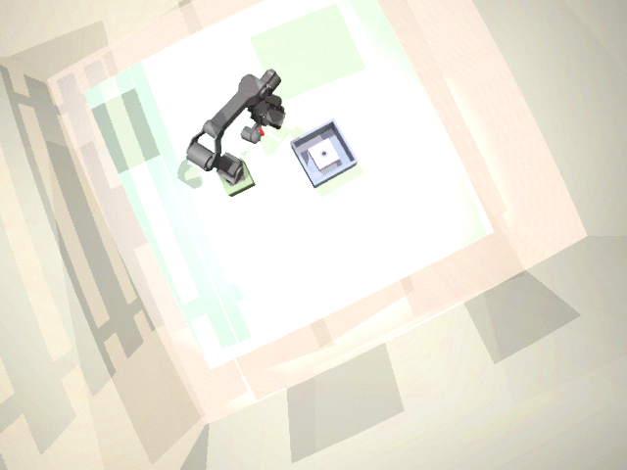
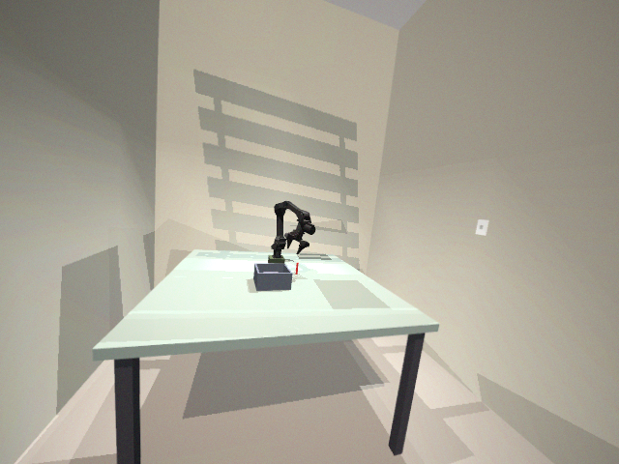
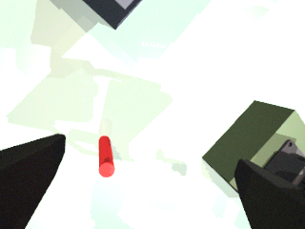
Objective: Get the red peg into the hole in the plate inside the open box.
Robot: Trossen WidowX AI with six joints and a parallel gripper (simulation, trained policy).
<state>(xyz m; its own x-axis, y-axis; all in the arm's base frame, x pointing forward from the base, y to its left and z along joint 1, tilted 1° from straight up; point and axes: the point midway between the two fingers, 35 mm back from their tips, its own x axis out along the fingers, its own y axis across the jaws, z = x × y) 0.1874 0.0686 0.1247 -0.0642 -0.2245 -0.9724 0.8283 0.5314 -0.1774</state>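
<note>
The red peg is 12 cm below my gripper tip, 5 cm to the left of it and 1 cm behind it. Also, from my gripper tip: plate 15 cm to the right, 15 cm ahead, 12 cm below; then grey box 15 cm to the right, 15 cm ahead, 14 cm below.
</note>
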